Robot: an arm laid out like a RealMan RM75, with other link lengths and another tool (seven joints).
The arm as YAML. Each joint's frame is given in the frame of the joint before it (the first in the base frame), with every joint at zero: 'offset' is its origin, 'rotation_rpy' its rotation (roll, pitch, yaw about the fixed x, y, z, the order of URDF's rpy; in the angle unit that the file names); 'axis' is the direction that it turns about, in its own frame. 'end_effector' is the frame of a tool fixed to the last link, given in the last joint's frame.
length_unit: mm
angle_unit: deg
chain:
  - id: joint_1
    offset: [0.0, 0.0, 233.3]
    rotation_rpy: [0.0, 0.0, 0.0]
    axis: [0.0, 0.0, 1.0]
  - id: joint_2
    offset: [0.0, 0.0, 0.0]
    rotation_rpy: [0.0, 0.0, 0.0]
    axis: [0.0, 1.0, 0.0]
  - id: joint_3
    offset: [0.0, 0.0, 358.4]
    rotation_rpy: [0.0, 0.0, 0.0]
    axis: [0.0, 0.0, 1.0]
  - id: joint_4
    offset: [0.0, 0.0, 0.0]
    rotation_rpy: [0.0, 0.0, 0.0]
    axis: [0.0, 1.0, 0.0]
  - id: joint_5
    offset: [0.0, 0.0, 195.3]
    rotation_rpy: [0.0, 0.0, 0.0]
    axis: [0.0, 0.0, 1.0]
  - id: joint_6
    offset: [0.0, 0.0, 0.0]
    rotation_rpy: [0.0, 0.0, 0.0]
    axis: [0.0, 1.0, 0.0]
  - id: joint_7
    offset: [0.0, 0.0, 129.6]
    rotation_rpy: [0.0, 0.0, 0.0]
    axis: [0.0, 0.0, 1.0]
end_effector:
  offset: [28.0, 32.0, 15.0]
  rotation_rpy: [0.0, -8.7, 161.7]
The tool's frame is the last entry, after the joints.
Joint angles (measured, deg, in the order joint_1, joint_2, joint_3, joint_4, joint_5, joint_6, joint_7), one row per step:
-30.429 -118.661 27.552 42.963 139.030 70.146 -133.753
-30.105 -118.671 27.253 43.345 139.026 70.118 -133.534
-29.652 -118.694 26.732 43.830 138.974 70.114 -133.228
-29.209 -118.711 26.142 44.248 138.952 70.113 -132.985
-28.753 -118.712 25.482 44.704 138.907 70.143 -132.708
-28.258 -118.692 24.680 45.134 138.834 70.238 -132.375
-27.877 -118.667 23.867 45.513 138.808 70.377 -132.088
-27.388 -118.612 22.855 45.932 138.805 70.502 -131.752
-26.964 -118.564 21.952 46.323 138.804 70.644 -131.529
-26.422 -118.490 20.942 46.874 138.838 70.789 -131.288
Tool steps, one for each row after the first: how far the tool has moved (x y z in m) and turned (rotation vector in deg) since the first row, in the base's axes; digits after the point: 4 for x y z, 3 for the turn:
-0.0023 -0.0016 0.0021 0.462 0.244 0.140
-0.0056 -0.0040 0.0051 1.151 0.455 0.392
-0.0090 -0.0065 0.0080 1.837 0.593 0.755
-0.0126 -0.0092 0.0114 2.593 0.735 1.115
-0.0166 -0.0123 0.0151 3.412 0.807 1.528
-0.0199 -0.0148 0.0186 4.154 0.834 1.891
-0.0244 -0.0182 0.0230 5.072 0.905 2.420
-0.0283 -0.0213 0.0270 5.888 0.930 2.930
-0.0332 -0.0251 0.0321 6.863 1.105 3.551

